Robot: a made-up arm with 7 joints.
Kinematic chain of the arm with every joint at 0, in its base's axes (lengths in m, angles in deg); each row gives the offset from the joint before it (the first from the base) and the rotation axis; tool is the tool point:
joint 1: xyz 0 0 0 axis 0 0.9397 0.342
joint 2: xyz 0 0 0 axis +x
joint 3: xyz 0 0 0 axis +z
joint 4: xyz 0.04 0 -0.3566 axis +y
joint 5: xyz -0.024 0 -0.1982 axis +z
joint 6: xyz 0 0 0 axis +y
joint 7: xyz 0 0 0 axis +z
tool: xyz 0 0 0
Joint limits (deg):
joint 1: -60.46..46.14
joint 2: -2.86..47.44
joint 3: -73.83..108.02
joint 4: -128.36..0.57
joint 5: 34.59..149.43
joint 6: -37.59..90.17
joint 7: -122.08..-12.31
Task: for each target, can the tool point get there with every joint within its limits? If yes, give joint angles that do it. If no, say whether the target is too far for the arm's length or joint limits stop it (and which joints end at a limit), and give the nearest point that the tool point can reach.
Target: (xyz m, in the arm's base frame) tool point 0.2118 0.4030 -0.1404
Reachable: yes | joints -15.48 41.92 54.99 -79.27 48.23 4.19 -26.62
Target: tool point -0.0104 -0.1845 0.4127
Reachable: no: joint limits stop it (at a limit: joint 1, joint 2, joint 4) | nearest point 0.2805 -0.1705 0.0146 | short by 0.493 m
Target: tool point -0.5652 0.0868 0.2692
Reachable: no: too far | nearest point -0.2631 0.2449 -0.0760 | short by 0.485 m
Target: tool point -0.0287 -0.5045 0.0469
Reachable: no: joint limits stop it (at a limit: joint 1, joint 2, joint 4) | nearest point 0.1715 -0.2584 -0.1085 | short by 0.353 m
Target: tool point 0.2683 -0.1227 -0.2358
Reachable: yes | joints -17.69 3.06 -29.52 -113.75 44.63 62.30 -50.85
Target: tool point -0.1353 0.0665 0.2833
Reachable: no: joint limits stop it (at a limit: joint 1, joint 2, joint 3, joint 4) | nearest point -0.1401 0.2913 0.0587 | short by 0.318 m
